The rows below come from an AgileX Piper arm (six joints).
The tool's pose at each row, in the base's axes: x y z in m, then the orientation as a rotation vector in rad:
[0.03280, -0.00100, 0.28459, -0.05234, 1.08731, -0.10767]
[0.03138, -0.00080, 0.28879, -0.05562, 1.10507, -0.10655]
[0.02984, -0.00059, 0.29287, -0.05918, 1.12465, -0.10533]
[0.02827, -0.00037, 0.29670, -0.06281, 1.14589, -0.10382]
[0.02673, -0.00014, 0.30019, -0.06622, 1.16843, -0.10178]
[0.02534, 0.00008, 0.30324, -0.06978, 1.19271, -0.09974]
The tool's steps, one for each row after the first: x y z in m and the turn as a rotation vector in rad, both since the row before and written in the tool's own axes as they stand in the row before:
[-0.00437, -0.00029, 0.00069, -0.00423, 0.01754, -0.00061]
[-0.00433, -0.00028, 0.00045, -0.00460, 0.01935, -0.00066]
[-0.00413, -0.00025, 0.00023, -0.00488, 0.02099, -0.00046]
[-0.00382, -0.00021, 0.00003, -0.00504, 0.02228, 0.00008]
[-0.00335, -0.00016, -0.00009, -0.00524, 0.02401, 0.00001]

